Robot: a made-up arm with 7 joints.
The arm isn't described. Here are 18 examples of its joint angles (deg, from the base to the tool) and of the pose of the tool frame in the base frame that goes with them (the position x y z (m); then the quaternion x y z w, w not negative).
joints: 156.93 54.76 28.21 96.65 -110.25 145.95 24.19
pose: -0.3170 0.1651 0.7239 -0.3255 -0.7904 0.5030 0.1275
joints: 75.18 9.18 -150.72 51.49 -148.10 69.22 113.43
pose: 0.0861 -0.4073 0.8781 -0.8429 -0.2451 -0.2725 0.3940
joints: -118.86 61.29 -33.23 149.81 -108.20 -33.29 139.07
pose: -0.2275 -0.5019 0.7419 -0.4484 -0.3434 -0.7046 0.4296
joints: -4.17 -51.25 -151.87 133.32 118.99 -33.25 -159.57
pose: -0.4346 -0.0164 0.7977 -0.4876 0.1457 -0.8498 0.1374
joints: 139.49 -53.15 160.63 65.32 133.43 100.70 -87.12
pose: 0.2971 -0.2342 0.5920 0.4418 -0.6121 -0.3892 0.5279
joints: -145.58 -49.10 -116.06 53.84 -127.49 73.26 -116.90
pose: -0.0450 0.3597 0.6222 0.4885 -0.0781 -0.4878 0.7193
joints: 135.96 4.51 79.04 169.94 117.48 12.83 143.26
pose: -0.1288 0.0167 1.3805 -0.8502 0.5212 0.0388 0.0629
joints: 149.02 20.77 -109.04 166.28 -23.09 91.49 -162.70
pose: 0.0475 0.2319 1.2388 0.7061 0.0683 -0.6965 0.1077
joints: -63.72 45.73 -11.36 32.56 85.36 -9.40 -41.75
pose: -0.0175 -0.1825 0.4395 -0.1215 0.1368 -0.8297 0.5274
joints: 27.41 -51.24 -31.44 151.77 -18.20 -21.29 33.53
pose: -0.2754 -0.0989 1.2675 -0.0999 0.9309 0.1148 0.3320
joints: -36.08 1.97 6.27 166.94 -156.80 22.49 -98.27
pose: 0.1730 -0.0747 1.3798 -0.5989 0.7955 -0.0157 0.0911
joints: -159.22 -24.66 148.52 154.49 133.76 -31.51 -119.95
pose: 0.3601 -0.0901 1.1561 -0.0988 -0.8288 -0.1928 0.5159
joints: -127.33 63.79 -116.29 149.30 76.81 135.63 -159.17
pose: -0.3648 -0.1716 0.8092 0.1615 -0.0333 -0.1418 0.9761
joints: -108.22 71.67 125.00 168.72 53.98 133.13 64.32
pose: -0.0598 -0.2573 1.1240 0.7962 -0.2346 0.0448 0.5558
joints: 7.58 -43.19 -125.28 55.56 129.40 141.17 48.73
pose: -0.0516 -0.3428 0.9221 0.9545 -0.2951 0.0410 0.0147
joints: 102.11 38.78 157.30 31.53 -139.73 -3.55 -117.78
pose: 0.0356 -0.3149 0.7762 -0.1494 0.5296 0.8137 0.1874
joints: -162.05 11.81 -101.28 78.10 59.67 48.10 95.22
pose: -0.1983 0.4423 0.8692 0.2241 0.3866 -0.1812 0.8761
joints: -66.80 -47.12 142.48 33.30 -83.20 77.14 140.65
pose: 0.3043 0.0380 0.5981 -0.3687 -0.6984 0.1586 0.5926
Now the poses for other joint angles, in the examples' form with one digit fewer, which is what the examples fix.
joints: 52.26 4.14 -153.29 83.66 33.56 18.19 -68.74
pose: 0.001 -0.443 0.986 -0.525 -0.265 -0.380 0.714
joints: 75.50 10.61 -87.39 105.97 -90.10 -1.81 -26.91
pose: 0.501 0.101 1.047 -0.734 -0.300 0.532 0.298
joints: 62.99 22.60 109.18 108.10 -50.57 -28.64 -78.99
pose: -0.282 0.093 1.233 -0.502 0.788 -0.176 0.309
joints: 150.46 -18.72 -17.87 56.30 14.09 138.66 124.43
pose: -0.202 0.064 0.788 -0.510 -0.208 0.126 0.825
